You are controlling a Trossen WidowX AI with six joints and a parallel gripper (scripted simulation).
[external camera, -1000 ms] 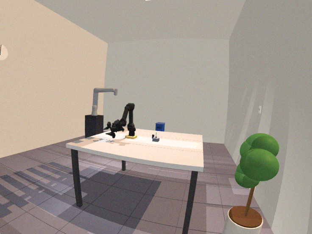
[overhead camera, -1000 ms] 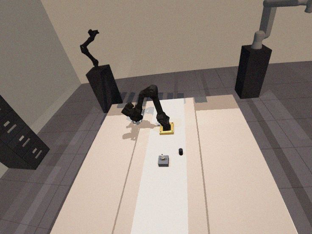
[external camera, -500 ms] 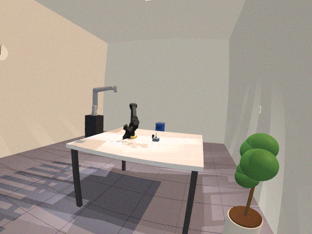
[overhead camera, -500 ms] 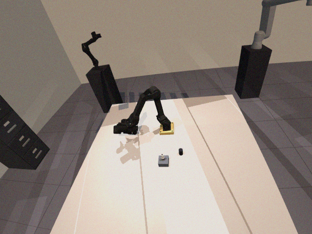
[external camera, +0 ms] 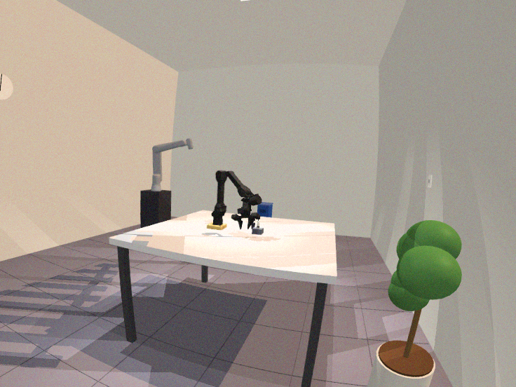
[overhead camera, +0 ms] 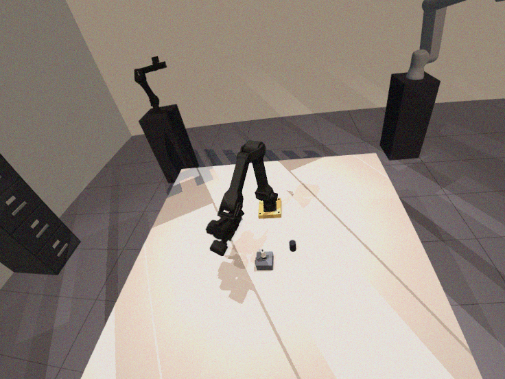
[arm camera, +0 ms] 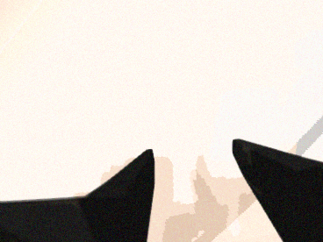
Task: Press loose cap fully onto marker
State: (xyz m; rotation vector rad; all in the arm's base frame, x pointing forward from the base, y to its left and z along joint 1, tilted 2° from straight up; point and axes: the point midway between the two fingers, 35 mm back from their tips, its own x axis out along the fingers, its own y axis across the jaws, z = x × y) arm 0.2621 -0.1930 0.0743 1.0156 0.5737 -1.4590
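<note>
Right now the marker cap is 20 mm behind my gripper tip, 310 mm to the left of it and 40 mm below it. Also, from my gripper tip: holder block (40 mm ahead, 190 mm to the left, 40 mm below).
</note>
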